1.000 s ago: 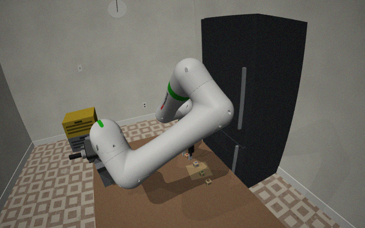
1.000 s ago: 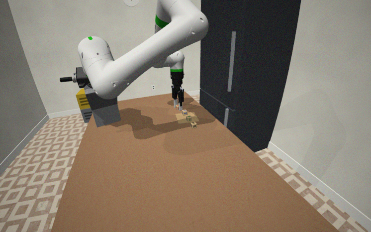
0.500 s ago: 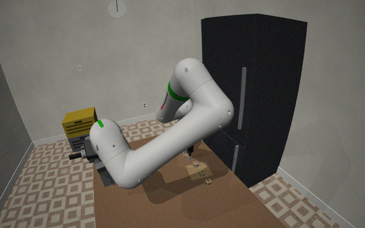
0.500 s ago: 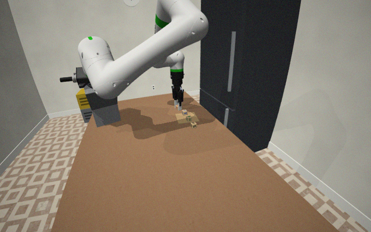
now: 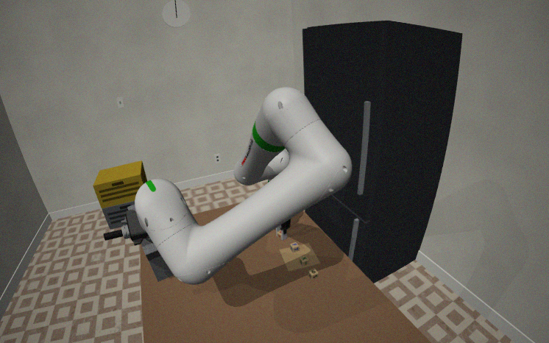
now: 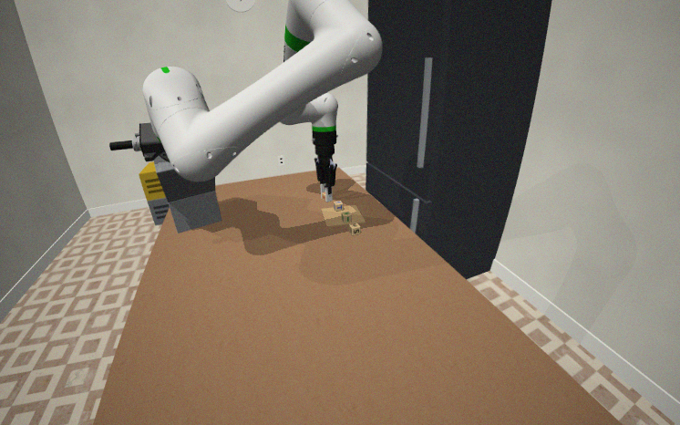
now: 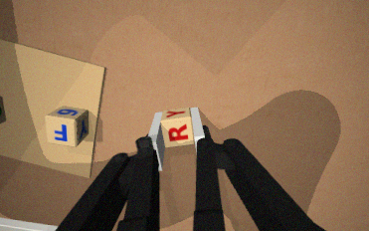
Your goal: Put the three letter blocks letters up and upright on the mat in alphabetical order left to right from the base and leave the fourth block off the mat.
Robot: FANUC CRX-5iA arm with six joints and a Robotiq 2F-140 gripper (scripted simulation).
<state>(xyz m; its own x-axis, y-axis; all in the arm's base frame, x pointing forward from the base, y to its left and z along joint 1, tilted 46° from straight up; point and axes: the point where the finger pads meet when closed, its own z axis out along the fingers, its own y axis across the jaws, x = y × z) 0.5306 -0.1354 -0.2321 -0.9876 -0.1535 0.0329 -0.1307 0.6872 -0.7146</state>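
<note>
Right now my hand is 20 mm above the R block. Round my hand: F block: 110 mm to the right, 10 mm below; then tan mat: 10 mm behind, 160 mm to the right, 30 mm below; then X block: 20 mm behind, 210 mm to the right, 10 mm below.
</note>
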